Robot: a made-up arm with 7 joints. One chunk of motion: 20 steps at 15 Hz.
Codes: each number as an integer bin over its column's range. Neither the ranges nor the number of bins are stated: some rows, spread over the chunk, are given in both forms.
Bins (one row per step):
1: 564 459 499 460 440 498
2: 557 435 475 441 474 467
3: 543 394 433 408 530 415
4: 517 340 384 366 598 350
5: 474 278 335 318 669 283
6: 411 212 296 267 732 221
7: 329 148 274 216 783 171
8: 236 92 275 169 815 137
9: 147 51 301 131 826 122
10: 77 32 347 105 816 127
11: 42 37 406 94 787 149
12: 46 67 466 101 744 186
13: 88 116 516 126 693 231
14: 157 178 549 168 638 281
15: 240 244 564 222 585 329
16: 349 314 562 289 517 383
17: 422 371 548 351 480 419
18: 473 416 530 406 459 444
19: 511 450 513 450 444 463
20: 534 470 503 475 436 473
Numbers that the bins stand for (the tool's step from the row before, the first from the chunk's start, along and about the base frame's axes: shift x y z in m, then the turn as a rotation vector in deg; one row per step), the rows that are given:
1: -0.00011 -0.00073 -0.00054 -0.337 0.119 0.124
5: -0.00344 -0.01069 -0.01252 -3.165 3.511 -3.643
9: -0.01556 -0.02319 -0.01501 -6.890 5.837 -6.463
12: -0.01930 -0.02231 -0.00295 -7.488 4.622 -5.342
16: -0.00807 -0.00871 0.00407 -3.743 1.259 -1.891
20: -0.00122 -0.00012 -0.00024 -0.038 0.059 -0.314
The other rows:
2: -0.00037 -0.00205 -0.00229 -0.715 0.622 -0.419
3: -0.00089 -0.00431 -0.00536 -1.373 1.452 -1.330
4: -0.00185 -0.00728 -0.00894 -2.209 2.459 -2.469
6: -0.00578 -0.01433 -0.01537 -4.181 4.444 -4.729
7: -0.00881 -0.01785 -0.01698 -5.197 5.200 -5.605
8: -0.01226 -0.02093 -0.01690 -6.134 5.674 -6.200
10: -0.01815 -0.02424 -0.01164 -7.408 5.689 -6.375
11: -0.01944 -0.02396 -0.00733 -7.628 5.259 -5.990
13: -0.01774 -0.01961 0.00071 -6.990 3.867 -4.553
14: -0.01519 -0.01620 0.00312 -6.153 3.052 -3.678
15: -0.01211 -0.01257 0.00421 -5.078 2.267 -2.837
17: -0.00537 -0.00557 0.00304 -2.508 0.711 -1.260
18: -0.00348 -0.00310 0.00173 -1.413 0.400 -0.822
19: -0.00207 -0.00123 0.00049 -0.536 0.178 -0.489

